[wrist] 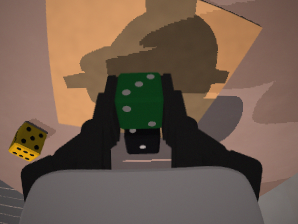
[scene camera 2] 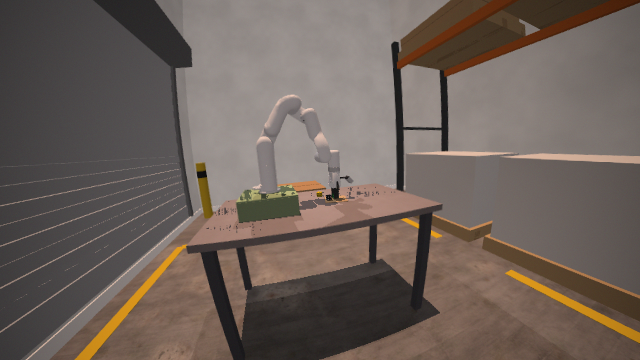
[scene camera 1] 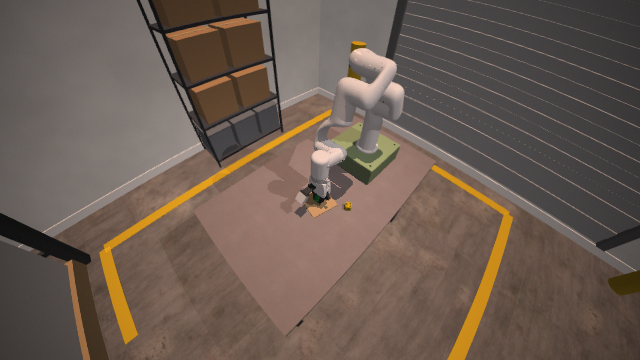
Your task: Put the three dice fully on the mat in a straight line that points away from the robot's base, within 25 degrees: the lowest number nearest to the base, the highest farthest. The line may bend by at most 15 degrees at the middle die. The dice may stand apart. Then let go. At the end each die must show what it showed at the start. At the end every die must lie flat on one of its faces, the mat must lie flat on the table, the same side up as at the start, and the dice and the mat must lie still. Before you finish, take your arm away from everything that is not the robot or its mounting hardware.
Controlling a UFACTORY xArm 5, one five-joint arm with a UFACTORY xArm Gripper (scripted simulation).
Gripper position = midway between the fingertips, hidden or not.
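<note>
My gripper [wrist: 140,89]. Black die [wrist: 138,141]; scene camera 1 does not show it, hidden by my gripper. Green die [wrist: 139,99]. Yellow die [wrist: 29,141].
</note>
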